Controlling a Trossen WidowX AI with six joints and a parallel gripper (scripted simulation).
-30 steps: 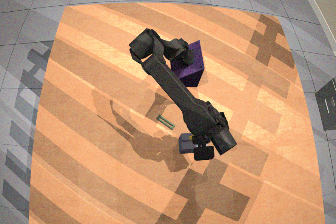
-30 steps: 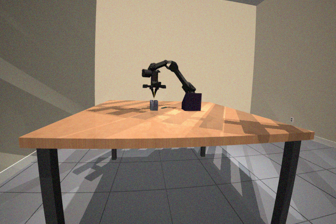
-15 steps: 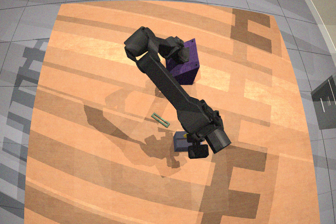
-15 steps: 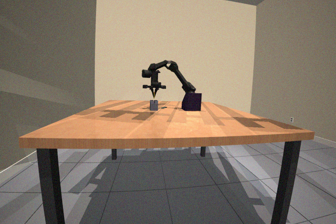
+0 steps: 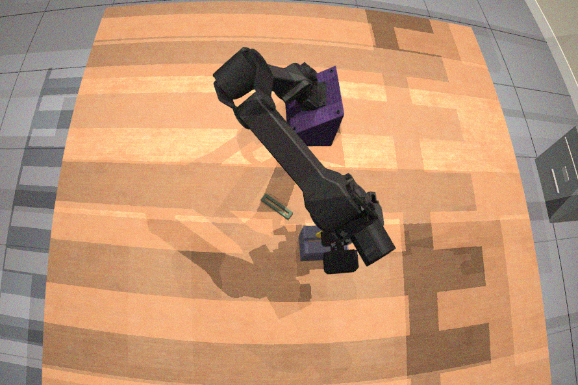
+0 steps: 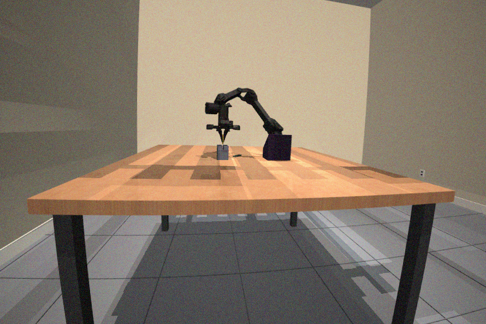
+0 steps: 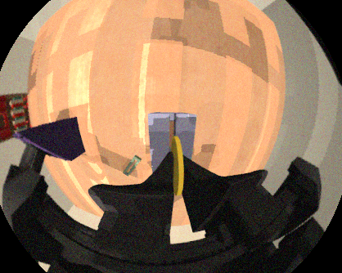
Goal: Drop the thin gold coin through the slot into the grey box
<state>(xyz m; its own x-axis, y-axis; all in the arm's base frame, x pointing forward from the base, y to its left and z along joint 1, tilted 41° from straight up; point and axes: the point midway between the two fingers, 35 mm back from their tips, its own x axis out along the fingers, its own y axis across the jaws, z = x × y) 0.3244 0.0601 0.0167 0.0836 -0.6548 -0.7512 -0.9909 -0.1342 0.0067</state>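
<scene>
Right now my gripper tip is 20 mm below the gold coin.
</scene>
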